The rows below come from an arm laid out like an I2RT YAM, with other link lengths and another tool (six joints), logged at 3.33 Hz.
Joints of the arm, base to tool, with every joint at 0 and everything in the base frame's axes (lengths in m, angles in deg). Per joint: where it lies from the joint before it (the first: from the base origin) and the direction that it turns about. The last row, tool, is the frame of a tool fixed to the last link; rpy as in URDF.
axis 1: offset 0 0 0.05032 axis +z
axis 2: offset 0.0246 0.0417 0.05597 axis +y
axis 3: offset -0.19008 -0.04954 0 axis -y
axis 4: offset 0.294 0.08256 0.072 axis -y
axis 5: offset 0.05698 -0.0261 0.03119 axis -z
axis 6: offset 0.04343 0 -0.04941 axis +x
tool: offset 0.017 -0.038 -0.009 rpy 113.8 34.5 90
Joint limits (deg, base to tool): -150..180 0..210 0..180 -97..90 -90..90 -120..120
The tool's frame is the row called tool.
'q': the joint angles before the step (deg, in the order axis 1, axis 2, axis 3, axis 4, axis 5, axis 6). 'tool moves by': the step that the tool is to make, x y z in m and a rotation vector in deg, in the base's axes. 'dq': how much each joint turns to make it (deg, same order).
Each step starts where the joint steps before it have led.
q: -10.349 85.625 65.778 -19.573 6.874 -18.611
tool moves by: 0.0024 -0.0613 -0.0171 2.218 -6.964 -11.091
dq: -8.484 4.424 0.047 9.997 -0.221 4.719
